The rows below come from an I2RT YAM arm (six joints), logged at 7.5 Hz.
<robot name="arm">
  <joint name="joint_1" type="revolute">
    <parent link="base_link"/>
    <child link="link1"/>
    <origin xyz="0 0 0.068" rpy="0 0 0"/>
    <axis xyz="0 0 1"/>
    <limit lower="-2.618" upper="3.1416"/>
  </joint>
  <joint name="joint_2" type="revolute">
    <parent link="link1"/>
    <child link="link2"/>
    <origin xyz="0.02 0.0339 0.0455" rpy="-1.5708 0 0"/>
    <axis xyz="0 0 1"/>
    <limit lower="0" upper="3.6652"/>
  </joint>
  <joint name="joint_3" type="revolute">
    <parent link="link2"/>
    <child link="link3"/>
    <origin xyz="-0.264 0 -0.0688" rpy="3.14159 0 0"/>
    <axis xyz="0 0 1"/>
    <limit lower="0" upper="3.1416"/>
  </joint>
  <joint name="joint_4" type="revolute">
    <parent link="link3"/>
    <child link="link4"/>
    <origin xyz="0.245 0.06 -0.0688" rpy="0 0 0"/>
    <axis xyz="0 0 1"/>
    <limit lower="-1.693" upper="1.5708"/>
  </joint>
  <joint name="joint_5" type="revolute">
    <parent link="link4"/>
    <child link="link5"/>
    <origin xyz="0.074 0.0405 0.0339" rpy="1.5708 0 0"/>
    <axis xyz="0 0 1"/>
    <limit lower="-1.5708" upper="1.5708"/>
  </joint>
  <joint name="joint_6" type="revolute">
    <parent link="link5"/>
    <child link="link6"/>
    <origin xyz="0.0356 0 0.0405" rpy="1.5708 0 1.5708"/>
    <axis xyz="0 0 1"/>
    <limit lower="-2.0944" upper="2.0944"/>
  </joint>
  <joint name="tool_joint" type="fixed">
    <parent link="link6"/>
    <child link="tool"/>
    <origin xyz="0 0 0" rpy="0 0 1.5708"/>
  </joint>
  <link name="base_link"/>
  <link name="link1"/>
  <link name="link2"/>
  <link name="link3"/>
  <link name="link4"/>
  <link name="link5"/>
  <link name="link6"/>
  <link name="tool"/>
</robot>
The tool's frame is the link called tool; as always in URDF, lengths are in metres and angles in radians.
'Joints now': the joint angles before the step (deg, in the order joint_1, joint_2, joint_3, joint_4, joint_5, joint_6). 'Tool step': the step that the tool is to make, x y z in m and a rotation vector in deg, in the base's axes. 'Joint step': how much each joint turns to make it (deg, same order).
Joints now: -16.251, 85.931, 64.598, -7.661, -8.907, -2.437
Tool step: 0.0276, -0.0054, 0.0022, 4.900, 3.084, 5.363
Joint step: -0.240, 6.939, 8.842, -6.165, -6.776, 0.393
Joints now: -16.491, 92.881, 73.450, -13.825, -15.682, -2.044
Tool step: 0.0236, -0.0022, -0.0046, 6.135, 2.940, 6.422
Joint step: -0.027, 6.351, 7.323, -5.410, -8.179, 0.390
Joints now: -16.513, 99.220, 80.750, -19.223, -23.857, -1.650
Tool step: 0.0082, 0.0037, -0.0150, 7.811, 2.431, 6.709
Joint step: 0.105, 3.208, 1.299, -2.092, -9.424, 1.155
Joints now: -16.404, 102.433, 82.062, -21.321, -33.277, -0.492
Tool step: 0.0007, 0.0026, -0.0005, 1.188, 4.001, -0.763
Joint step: 0.444, 0.857, 2.078, -4.846, 0.857, 1.011
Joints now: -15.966, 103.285, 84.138, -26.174, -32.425, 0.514
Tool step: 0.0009, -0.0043, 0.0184, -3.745, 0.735, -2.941
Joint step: -0.197, 0.003, 4.449, -4.533, 4.634, -0.830
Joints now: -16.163, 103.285, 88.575, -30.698, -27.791, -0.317
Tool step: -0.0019, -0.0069, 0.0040, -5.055, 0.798, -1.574
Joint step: -0.671, 0.018, 1.329, -2.030, 4.266, -3.207
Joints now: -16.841, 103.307, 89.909, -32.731, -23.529, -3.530
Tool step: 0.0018, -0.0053, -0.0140, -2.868, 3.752, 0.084
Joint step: -0.434, 1.862, 0.381, -2.474, 2.515, -3.188
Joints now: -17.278, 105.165, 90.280, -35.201, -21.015, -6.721
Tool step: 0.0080, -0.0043, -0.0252, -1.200, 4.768, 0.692
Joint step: -0.113, 3.817, 0.616, -1.804, 1.549, -2.343
